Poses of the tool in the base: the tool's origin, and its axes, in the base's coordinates. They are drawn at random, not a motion.
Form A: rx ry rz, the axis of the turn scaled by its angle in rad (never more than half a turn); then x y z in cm.
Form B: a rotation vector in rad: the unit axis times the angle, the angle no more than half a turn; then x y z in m. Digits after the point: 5 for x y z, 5 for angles.
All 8 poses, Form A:
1: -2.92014 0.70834 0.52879 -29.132 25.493 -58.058
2: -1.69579 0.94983 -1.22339 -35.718 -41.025 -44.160
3: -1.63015 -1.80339 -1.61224 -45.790 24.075 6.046
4: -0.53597 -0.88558 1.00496 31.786 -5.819 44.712
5: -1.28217 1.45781 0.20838 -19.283 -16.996 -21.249
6: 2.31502 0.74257 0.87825 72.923 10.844 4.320
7: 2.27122 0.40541 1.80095 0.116 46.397 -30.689
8: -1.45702 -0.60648 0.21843 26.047 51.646 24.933
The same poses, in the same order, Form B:
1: -2.92014 0.70834 0.52879 -0.29132 0.25493 -0.58058
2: -1.69579 0.94983 -1.22339 -0.35718 -0.41025 -0.44160
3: -1.63015 -1.80339 -1.61224 -0.45790 0.24075 0.06046
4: -0.53597 -0.88558 1.00496 0.31786 -0.05819 0.44712
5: -1.28217 1.45781 0.20838 -0.19283 -0.16996 -0.21249
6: 2.31502 0.74257 0.87825 0.72923 0.10844 0.04320
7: 2.27122 0.40541 1.80095 0.00116 0.46397 -0.30689
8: -1.45702 -0.60648 0.21843 0.26047 0.51646 0.24933
